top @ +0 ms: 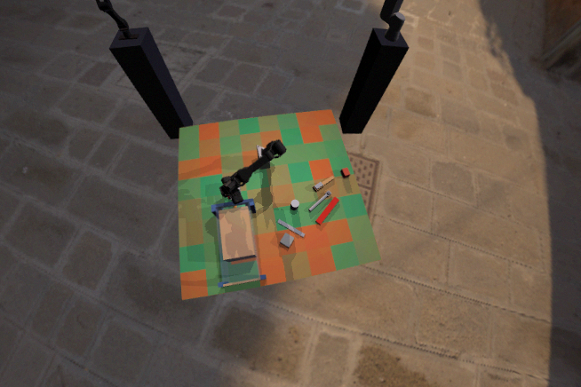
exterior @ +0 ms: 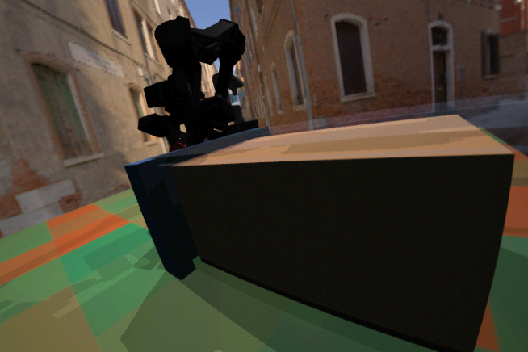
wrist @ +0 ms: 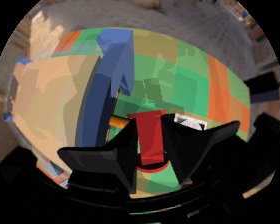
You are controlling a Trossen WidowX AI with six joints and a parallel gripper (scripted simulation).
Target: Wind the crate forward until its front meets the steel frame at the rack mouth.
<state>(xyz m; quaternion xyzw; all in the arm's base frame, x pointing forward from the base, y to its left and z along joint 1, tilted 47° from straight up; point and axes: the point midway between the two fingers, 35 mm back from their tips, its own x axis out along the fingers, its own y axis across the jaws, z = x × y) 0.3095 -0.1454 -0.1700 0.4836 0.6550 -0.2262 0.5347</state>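
My gripper tip is 5 cm past the grey winch handle, 1 cm to the right of it and 3 cm above it. The rest, counted from my gripper tip: red knob 1 cm behind, 2 cm to the left; grey winch 12 cm behind, 10 cm below; round puck 5 cm ahead, 42 cm to the left, 10 cm below.
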